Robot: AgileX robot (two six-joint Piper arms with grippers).
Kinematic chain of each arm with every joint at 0, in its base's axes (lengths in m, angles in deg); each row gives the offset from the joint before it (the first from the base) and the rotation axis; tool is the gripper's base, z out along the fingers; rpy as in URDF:
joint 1: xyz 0 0 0.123 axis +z
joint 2: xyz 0 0 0 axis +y
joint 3: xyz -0.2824 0 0.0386 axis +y
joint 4: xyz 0.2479 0 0.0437 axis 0.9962 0 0.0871
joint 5: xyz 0 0 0 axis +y
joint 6: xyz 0.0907 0 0.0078 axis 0.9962 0 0.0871
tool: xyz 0 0 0 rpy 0 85 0
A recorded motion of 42 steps. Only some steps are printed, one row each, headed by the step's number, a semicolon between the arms.
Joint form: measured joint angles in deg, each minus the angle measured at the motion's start. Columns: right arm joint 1, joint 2, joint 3, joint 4, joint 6, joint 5; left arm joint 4, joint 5, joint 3, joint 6, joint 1, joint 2.
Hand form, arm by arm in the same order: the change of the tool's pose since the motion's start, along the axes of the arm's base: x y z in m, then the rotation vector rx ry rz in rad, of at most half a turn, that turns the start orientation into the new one. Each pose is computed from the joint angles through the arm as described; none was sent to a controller.
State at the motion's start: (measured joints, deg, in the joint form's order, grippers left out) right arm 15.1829 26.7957 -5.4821 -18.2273 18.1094 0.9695; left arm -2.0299 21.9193 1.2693 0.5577 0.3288 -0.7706
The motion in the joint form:
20: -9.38 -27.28 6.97 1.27 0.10 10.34; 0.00 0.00 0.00 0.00 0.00 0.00
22: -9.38 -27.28 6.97 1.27 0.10 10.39; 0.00 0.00 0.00 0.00 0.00 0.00
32: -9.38 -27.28 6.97 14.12 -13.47 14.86; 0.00 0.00 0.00 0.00 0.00 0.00
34: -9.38 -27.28 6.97 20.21 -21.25 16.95; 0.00 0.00 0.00 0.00 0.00 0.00
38: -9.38 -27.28 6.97 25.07 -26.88 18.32; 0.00 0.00 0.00 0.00 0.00 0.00
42: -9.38 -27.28 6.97 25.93 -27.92 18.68; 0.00 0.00 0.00 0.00 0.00 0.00
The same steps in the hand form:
20: -0.0394 -0.0250 -0.0207 0.0508 -0.1764 -0.2202; 0.0000 0.0000 0.0000 0.0000 0.0000 0.0000
22: -0.0394 -0.0250 -0.0207 0.0507 -0.1756 -0.2205; 0.0000 0.0000 0.0000 0.0000 0.0000 0.0000
32: -0.0409 -0.0217 -0.0284 0.0272 -0.0918 -0.1809; 0.0000 0.0000 0.0000 0.0000 0.0000 0.0000
34: -0.0419 -0.0190 -0.0317 -0.0041 -0.0598 -0.1430; 0.0000 0.0000 0.0000 0.0000 0.0000 0.0000
38: -0.0427 -0.0164 -0.0336 -0.0172 -0.0406 -0.1101; 0.0000 0.0000 0.0000 0.0000 0.0000 0.0000
42: -0.0429 -0.0159 -0.0341 -0.0205 -0.0356 -0.1034; 0.0000 0.0000 0.0000 0.0000 0.0000 0.0000

